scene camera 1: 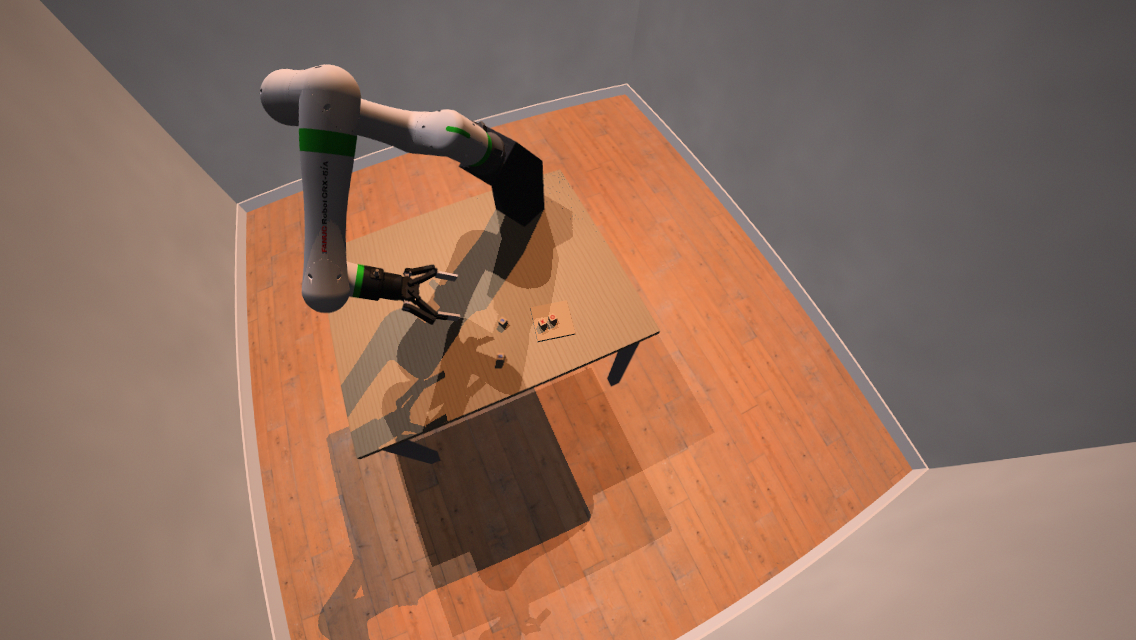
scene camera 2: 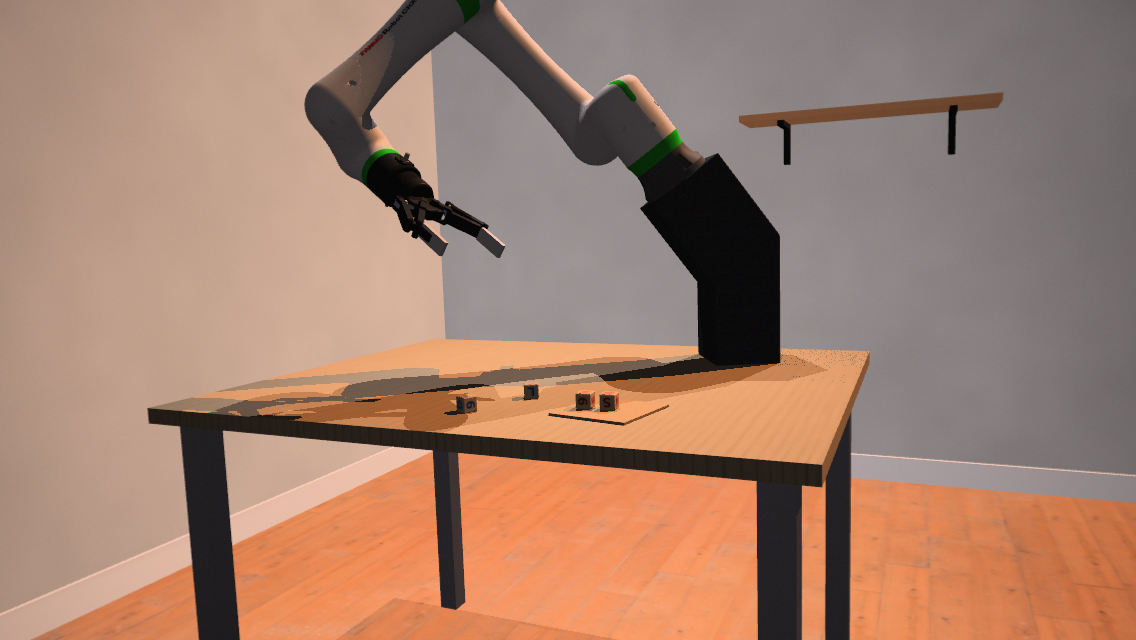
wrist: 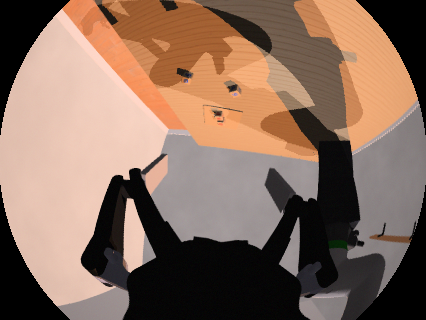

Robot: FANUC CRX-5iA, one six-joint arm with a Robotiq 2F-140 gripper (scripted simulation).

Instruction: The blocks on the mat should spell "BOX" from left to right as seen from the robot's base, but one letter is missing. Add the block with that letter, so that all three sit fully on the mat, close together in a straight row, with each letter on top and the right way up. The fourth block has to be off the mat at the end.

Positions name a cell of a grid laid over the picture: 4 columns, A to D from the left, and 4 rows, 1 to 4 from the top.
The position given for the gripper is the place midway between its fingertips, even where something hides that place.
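Gripper (scene camera 2: B2), (scene camera 1: B2), (wrist: C3). Mat (scene camera 1: B3).
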